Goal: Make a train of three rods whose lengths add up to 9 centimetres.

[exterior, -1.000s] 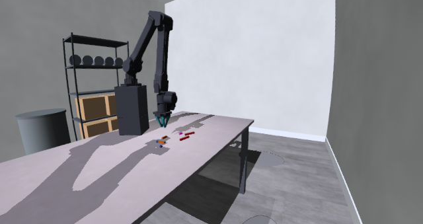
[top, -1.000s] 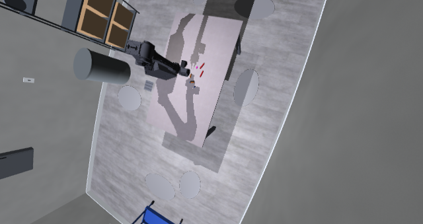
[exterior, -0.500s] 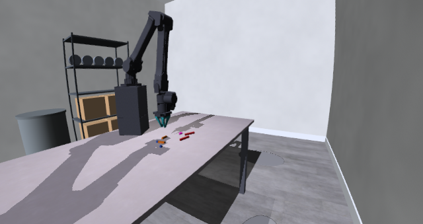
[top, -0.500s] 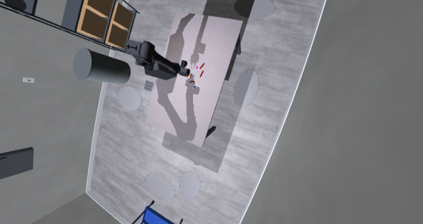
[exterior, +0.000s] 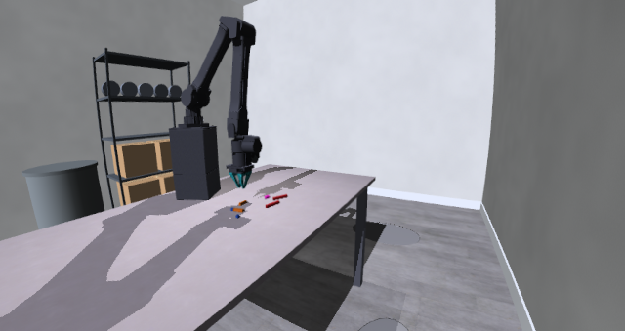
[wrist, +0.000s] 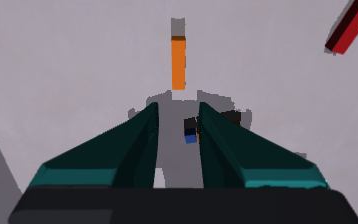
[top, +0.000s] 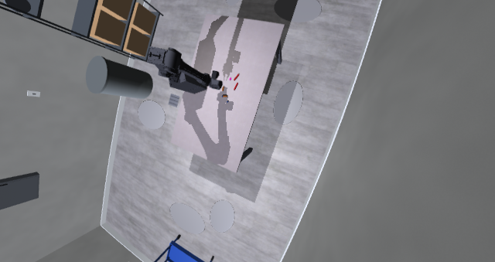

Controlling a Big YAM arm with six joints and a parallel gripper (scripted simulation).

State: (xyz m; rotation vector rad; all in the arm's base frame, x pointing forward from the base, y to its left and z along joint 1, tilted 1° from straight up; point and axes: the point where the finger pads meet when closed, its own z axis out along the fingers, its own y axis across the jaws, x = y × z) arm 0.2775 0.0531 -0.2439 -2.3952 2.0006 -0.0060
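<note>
Now: hand 30 mm short of the magenta rod, 110 mm to the right of it and 70 mm above it.
</note>
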